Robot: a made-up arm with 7 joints.
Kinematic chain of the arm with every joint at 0, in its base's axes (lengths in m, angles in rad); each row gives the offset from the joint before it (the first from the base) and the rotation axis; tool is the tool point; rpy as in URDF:
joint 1: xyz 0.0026 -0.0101 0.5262 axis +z
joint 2: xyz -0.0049 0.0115 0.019 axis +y
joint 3: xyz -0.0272 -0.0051 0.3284 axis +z
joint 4: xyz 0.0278 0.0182 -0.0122 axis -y
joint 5: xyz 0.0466 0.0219 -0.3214 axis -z
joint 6: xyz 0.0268 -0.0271 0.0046 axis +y
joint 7: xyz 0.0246 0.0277 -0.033 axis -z
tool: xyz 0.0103 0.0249 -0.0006 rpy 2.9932 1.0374 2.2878
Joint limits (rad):
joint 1: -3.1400..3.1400
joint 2: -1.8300..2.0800
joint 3: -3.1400..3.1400
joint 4: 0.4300..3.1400
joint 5: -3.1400..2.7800
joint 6: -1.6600..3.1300
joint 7: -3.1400..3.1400
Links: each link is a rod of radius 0.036 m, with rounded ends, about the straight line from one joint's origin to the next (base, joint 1, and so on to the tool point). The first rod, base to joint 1, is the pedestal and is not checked.
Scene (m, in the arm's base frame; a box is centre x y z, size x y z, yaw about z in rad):
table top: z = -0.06
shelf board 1: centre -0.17 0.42 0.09 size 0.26 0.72 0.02 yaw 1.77
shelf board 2: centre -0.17 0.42 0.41 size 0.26 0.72 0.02 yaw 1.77
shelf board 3: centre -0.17 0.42 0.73 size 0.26 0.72 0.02 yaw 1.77
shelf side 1: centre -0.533 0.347 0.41 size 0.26 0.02 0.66 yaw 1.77
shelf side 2: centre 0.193 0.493 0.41 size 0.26 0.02 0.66 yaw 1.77
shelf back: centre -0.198 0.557 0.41 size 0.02 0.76 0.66 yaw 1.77
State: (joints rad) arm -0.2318 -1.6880 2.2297 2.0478 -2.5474 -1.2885 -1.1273
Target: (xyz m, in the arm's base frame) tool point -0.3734 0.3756 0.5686
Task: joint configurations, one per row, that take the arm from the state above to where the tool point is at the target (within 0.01 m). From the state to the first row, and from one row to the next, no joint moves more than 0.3 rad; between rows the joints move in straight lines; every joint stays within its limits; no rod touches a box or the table.
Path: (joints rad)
1: -0.0756 -1.6214 2.3292 1.8139 -2.5531 -1.3335 -1.0921
2: 0.0806 -1.5548 2.4288 1.5801 -2.5587 -1.3785 -1.0569
3: 0.1947 -1.3286 2.2903 1.4472 -2.5954 -1.4150 -1.0206
4: 0.3088 -1.1024 2.1518 1.3144 -2.6321 -1.4514 -0.9843
5: 0.4229 -0.8762 2.0133 1.1816 -2.6688 -1.4879 -0.9480
6: 0.5370 -0.6500 1.8748 1.0487 -2.7055 -1.5243 -0.9117
7: 0.2979 -0.8059 1.8681 1.3312 -2.6840 -1.4689 -0.9625
8: 0.0588 -0.9619 1.8614 1.6137 -2.6624 -1.4134 -1.0132
9: -0.1804 -1.1179 1.8546 1.8962 -2.6409 -1.3579 -1.0640

